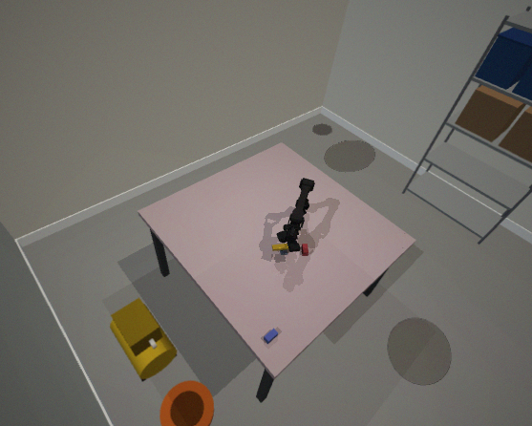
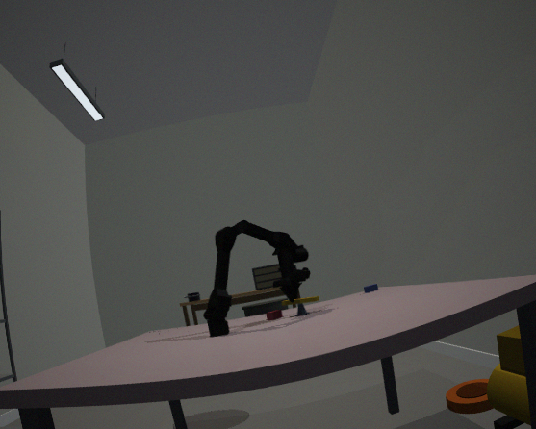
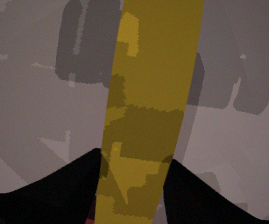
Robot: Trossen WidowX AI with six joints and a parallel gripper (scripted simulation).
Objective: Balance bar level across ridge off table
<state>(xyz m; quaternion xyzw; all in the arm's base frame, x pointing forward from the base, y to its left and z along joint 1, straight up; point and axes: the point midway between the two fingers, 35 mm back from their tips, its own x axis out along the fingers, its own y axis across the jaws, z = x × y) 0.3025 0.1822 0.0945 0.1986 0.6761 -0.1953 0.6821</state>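
Now: gripper tip 20 mm short of the yellow bar and 10 mm to the left of it. The rest, counted from my gripper tip: small red block (90 mm behind, 60 mm to the left, 40 mm below); then blue block (440 mm ahead, 320 mm to the left, 40 mm below).
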